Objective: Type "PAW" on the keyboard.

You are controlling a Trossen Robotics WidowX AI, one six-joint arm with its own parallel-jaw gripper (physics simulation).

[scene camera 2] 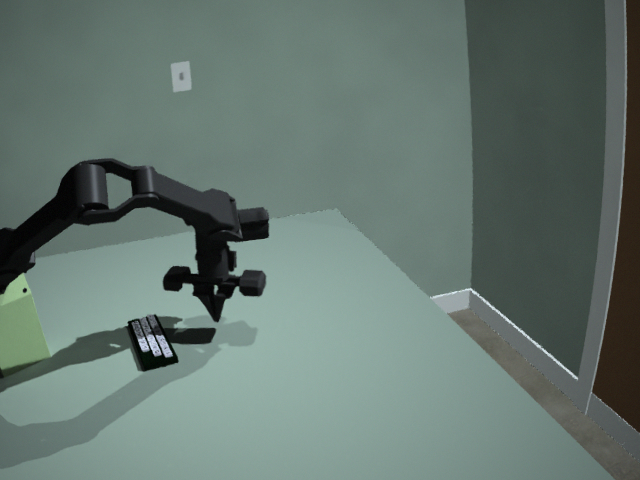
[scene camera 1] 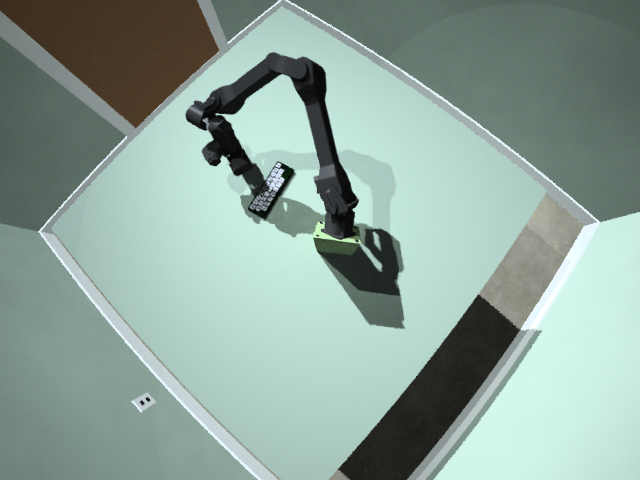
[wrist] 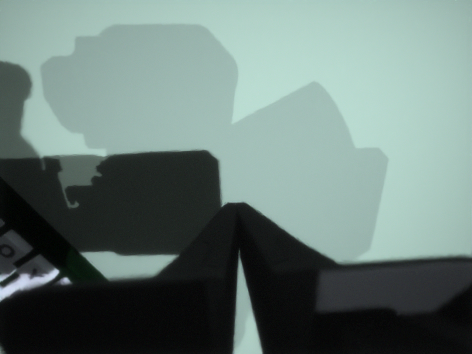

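Seen in the pictures: gripper, fingertip midpoint: point(scene camera 2: 217, 321) point(wrist: 235, 212); arm's base, origin of the base link: point(scene camera 1: 338, 232).
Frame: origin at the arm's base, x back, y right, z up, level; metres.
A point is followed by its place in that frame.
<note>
A small black keyboard point(scene camera 1: 271, 190) {x -0.274, y 0.040, z -0.178 m} point(scene camera 2: 152, 343) {x -0.283, y 0.079, z -0.177 m} point(wrist: 35, 230) {x -0.314, y 0.033, z -0.184 m} with pale keys lies flat on the table, part of it in shadow. In the wrist view one corner of it shows at the lower left, with a key that looks like an O; the fingers cover the rest of that corner. My gripper point(scene camera 2: 216, 319) {x -0.417, y 0.066, z -0.168 m} point(wrist: 235, 212) {x -0.417, y 0.066, z -0.168 m} is shut and empty, pointing down. It hangs above the table beside the keyboard, to its right in scene camera 2, and does not touch it. The fingertips are hard to make out in scene camera 1. The letters P, A and W cannot be read.
The arm stands on a light green base block point(scene camera 1: 336, 245) {x 0.012, y -0.024, z -0.031 m} point(scene camera 2: 23, 328) {x -0.032, y 0.024, z -0.114 m} near the keyboard. The pale green table top point(scene camera 1: 206, 289) {x -0.272, y -0.345, z -0.194 m} point(scene camera 2: 361, 392) {x -0.568, y 0.369, z -0.194 m} extends around both. Shadows of the arm and gripper fall on the table and across the keyboard.
</note>
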